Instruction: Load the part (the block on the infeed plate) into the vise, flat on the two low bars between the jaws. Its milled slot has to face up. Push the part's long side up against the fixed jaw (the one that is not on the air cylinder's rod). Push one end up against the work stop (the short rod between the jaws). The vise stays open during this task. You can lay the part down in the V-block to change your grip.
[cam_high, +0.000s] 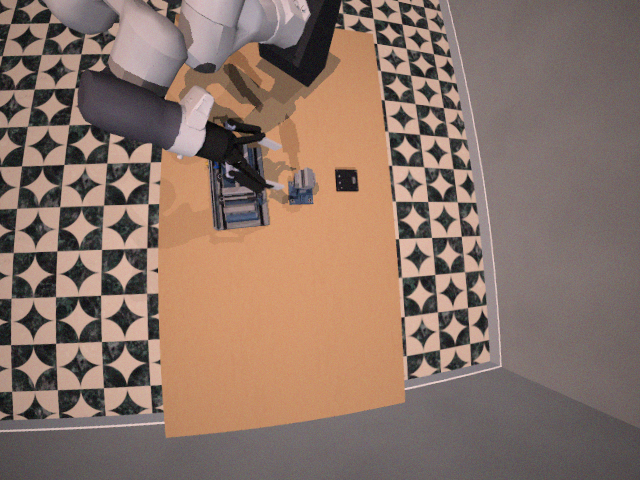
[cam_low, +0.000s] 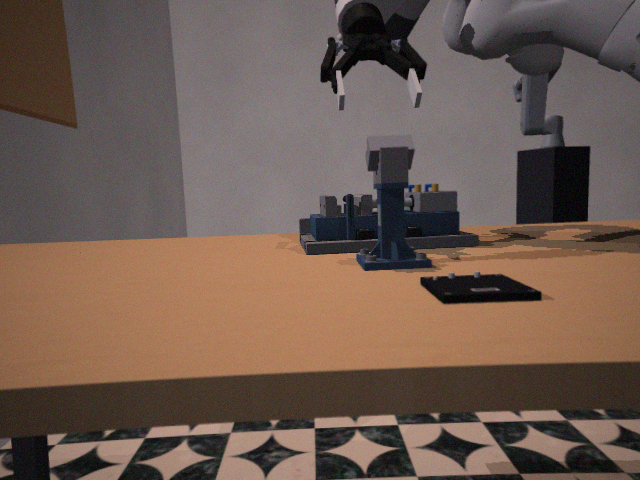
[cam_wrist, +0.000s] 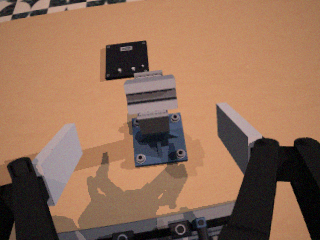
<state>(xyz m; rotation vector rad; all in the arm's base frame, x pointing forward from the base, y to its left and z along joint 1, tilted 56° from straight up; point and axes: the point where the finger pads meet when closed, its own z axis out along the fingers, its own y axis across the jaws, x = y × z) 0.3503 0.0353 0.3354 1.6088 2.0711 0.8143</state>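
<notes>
Now: hand 3 cm short of the part, 9 cm to the right of it and 9 cm above it. Also, from my hand: fixed jaw 3 cm ahead, 14 cm to the right, 18 cm below; then work stop 2 cm ahead, 9 cm to the right, 16 cm below; then air cylinder rod 8 cm behind, 11 cm to the right, 18 cm below.
</notes>
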